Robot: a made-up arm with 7 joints.
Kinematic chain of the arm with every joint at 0, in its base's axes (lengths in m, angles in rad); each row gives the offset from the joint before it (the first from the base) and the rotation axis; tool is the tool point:
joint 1: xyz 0 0.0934 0 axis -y
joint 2: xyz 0 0.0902 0 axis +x
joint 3: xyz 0 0 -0.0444 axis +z
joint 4: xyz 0 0 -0.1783 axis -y
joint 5: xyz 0 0 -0.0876 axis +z
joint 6: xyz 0 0 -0.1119 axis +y
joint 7: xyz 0 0 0 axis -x
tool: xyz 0 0 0
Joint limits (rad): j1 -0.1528..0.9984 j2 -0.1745..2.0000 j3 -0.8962..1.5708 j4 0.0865..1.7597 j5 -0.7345..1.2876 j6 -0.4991..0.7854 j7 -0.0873..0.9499
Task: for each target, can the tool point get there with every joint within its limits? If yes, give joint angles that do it. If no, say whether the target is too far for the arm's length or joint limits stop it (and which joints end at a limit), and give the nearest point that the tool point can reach.
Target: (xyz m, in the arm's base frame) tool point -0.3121 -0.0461 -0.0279
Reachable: no: joint limits stop it (at a limit: joint 1, joint 2, joint 3, joint 4) | nearest point -0.2146 0.2705 0.1383 | short by 0.371 m
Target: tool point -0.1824 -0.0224 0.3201
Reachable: no: joint limits stop it (at a limit: joint 2, joint 4) | nearest point -0.1264 0.2705 0.2218 | short by 0.314 m
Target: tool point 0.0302 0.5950 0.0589
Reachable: yes | joints 0.7908 1.6014 0.1160 0.3240 0.7759 -0.3187 0.0544
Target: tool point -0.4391 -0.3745 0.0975
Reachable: no: too far | nearest point -0.2146 0.2705 0.1383 | short by 0.684 m
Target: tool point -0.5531 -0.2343 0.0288
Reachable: no: too far | nearest point -0.2146 0.2705 0.1383 | short by 0.618 m
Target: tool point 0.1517 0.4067 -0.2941
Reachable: yes | joints 0.1060 0.7032 -0.2400 0.6662 -0.2163 0.6796 0.8341
